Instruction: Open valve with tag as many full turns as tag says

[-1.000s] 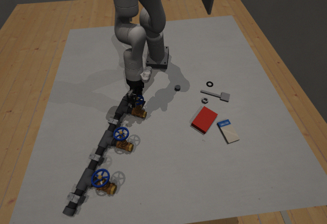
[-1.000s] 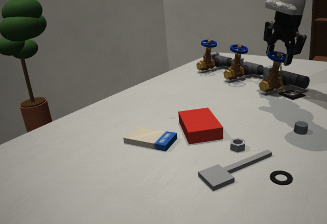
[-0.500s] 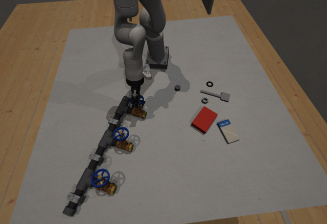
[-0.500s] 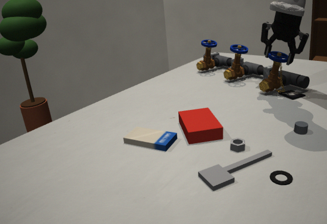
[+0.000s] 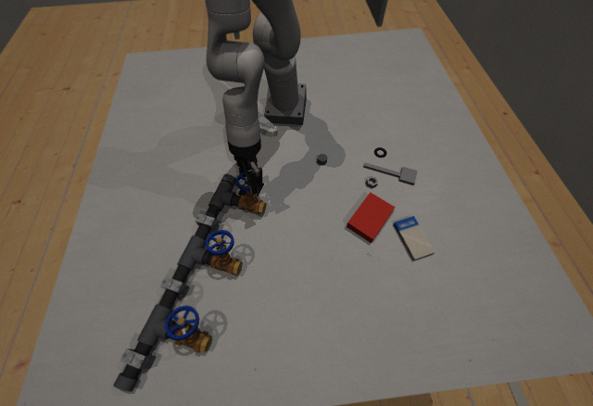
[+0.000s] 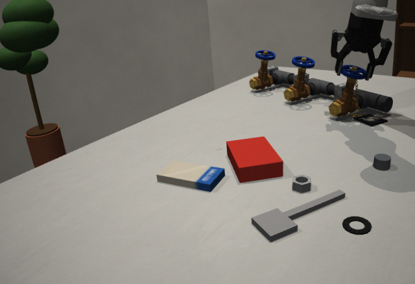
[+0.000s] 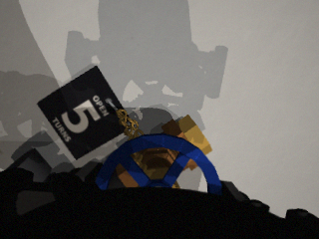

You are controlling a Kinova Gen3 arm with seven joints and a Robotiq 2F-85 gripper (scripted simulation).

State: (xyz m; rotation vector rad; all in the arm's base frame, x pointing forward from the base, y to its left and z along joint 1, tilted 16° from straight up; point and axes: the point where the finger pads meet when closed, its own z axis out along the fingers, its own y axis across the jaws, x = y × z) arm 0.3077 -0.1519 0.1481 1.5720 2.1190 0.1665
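The black tag lies 120 mm below my hand and 40 mm behind it. Round my hand: red block 310 mm to the left, 130 mm ahead, 110 mm below; then small grey cylinder 230 mm to the left, 110 mm below, 100 mm behind; then grey paddle-shaped tool 440 mm to the left, 120 mm below.
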